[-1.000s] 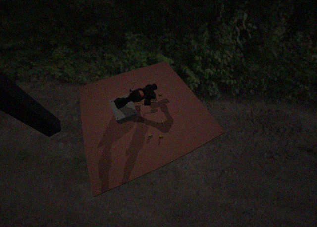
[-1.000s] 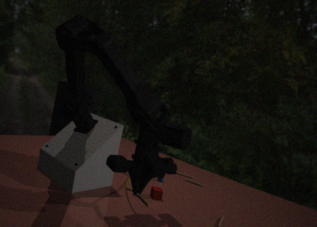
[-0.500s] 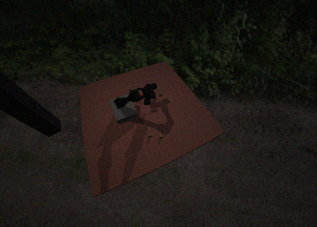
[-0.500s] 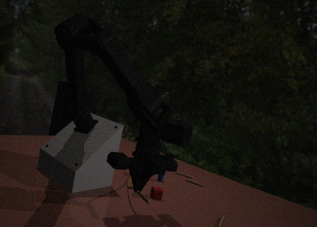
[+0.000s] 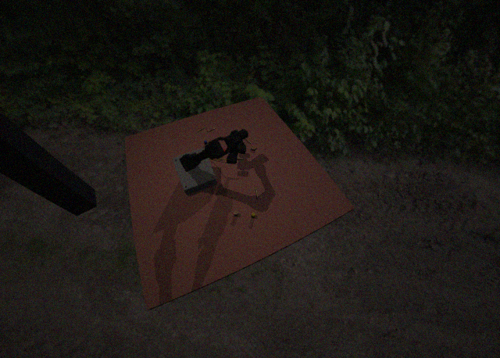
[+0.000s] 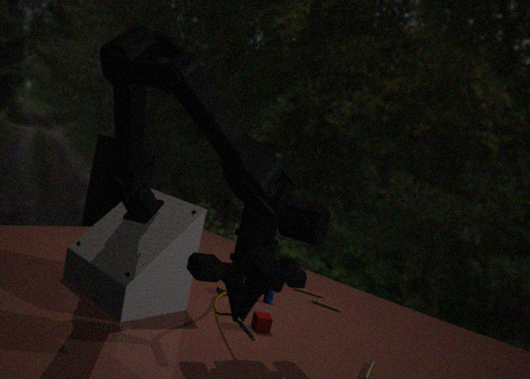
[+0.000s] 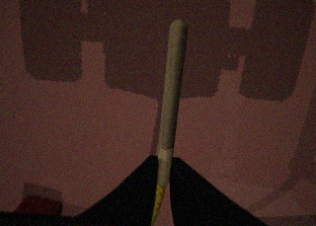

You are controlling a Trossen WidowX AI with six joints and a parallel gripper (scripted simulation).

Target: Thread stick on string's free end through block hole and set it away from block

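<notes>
Right now the small red block is 20 mm behind my gripper tip, 130 mm to the left of it and 40 mm below it. From my gripper tip the other things lie so: thin wooden stick 10 mm ahead, 10 mm to the right; flat piece 180 mm behind, 240 mm to the left, 50 mm below.
</notes>
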